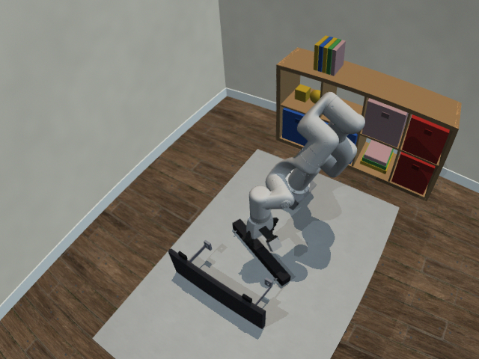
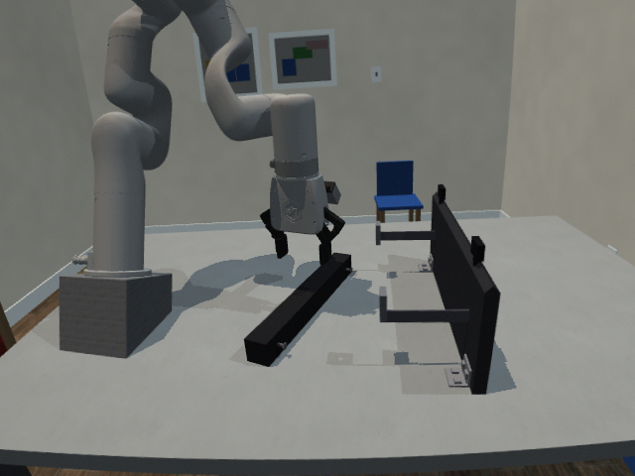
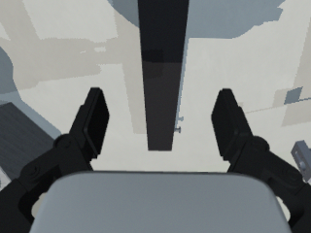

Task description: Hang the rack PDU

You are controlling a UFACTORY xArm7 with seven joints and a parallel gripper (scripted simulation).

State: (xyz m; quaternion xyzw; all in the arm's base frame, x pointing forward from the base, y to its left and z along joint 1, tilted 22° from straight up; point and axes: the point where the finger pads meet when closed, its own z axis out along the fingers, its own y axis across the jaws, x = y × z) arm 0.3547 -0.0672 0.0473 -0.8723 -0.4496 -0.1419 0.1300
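Now: the rack PDU 20 mm ahead of my hand, 10 mm to the right of it and 100 mm below it. From my hand the other things lie so: black upright panel (270 mm ahead, 80 mm to the right, 40 mm below).
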